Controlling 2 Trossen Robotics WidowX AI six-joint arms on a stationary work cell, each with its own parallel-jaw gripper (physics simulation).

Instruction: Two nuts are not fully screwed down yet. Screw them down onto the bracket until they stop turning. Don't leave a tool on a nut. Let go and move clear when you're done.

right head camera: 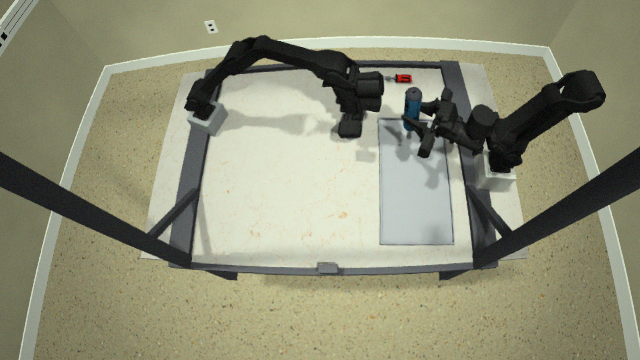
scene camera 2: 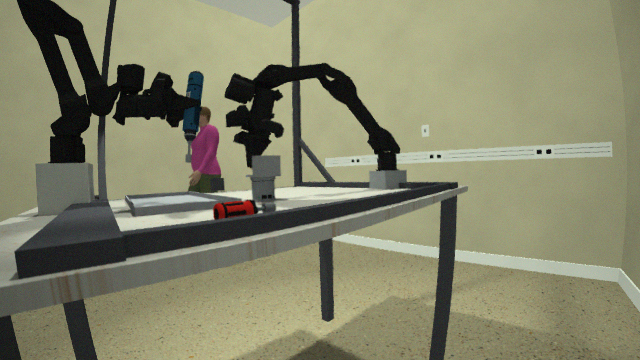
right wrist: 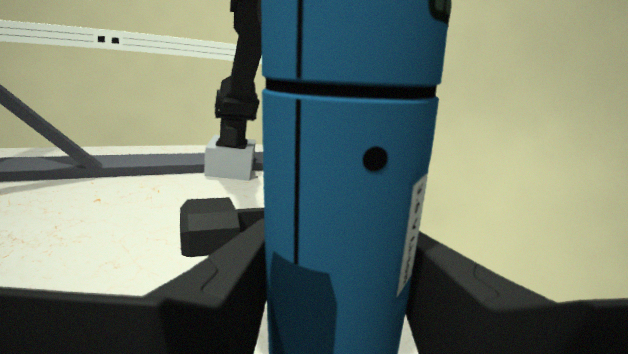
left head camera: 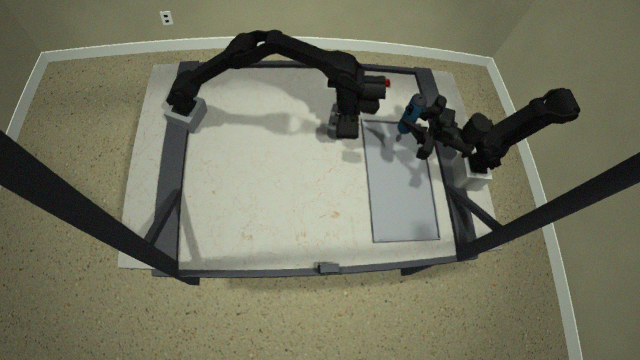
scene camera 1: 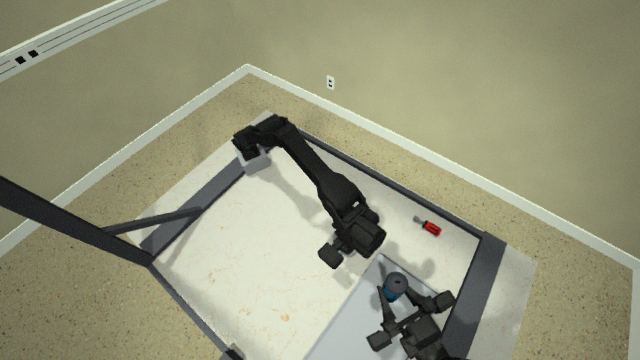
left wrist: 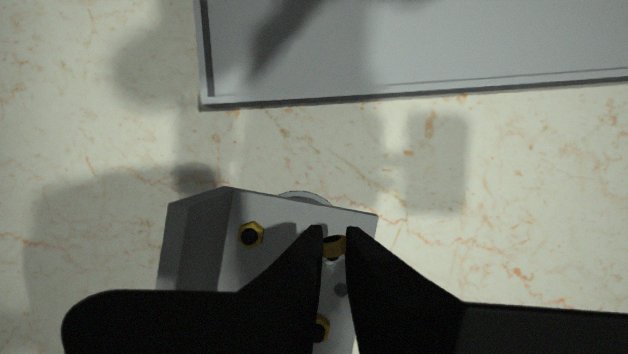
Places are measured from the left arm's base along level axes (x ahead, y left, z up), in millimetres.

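Pixels of known places: left gripper, fingertip midpoint: (right head camera: 359,123) (scene camera 2: 250,166) (left head camera: 349,124) (scene camera 1: 352,249) (left wrist: 333,237); right gripper, fingertip midpoint: (right head camera: 404,109) (scene camera 2: 200,105) (right wrist: 332,233) (left head camera: 403,113); left arm's base at its link origin: (right head camera: 204,111) (scene camera 2: 387,170) (right wrist: 232,143) (left head camera: 184,106) (scene camera 1: 250,152); right arm's base at its link origin: (right head camera: 499,162) (left head camera: 477,164).
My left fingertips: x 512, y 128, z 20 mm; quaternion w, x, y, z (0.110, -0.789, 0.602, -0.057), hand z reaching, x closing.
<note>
Ahead of a thing's pixels: the offset from my left fingertips to its top centre.
In the left wrist view a grey bracket (left wrist: 280,215) (scene camera 2: 266,166) carries brass nuts; one nut (left wrist: 251,234) sits at its upper left and another nut (left wrist: 321,329) shows partly behind a finger. My left gripper (left wrist: 333,237) (scene camera 2: 250,163) is shut on a tilted brass nut @(dx -3, dy -1, dz +7 mm) (left wrist: 335,247), held over the bracket with a dark stud end showing just below it in the picture; whether they touch I cannot tell. My right gripper (left head camera: 414,118) (right head camera: 413,113) (right wrist: 332,233) is shut on a blue power driver @(dx +146, dy -14, dz +255 mm) (left head camera: 411,112) (right head camera: 412,102) (scene camera 2: 193,100) (right wrist: 350,165), held raised, socket down.
A red hand driver @(dx +43, dy +281, dz -56 mm) (right head camera: 404,78) (scene camera 1: 432,228) (scene camera 2: 234,209) lies near the table's back edge. A shallow grey tray @(dx +212, dy -65, dz -69 mm) (left head camera: 405,210) (right head camera: 416,210) (left wrist: 450,40) lies beside the bracket, below the blue driver. A person in pink (scene camera 2: 207,152) stands beyond the table.
</note>
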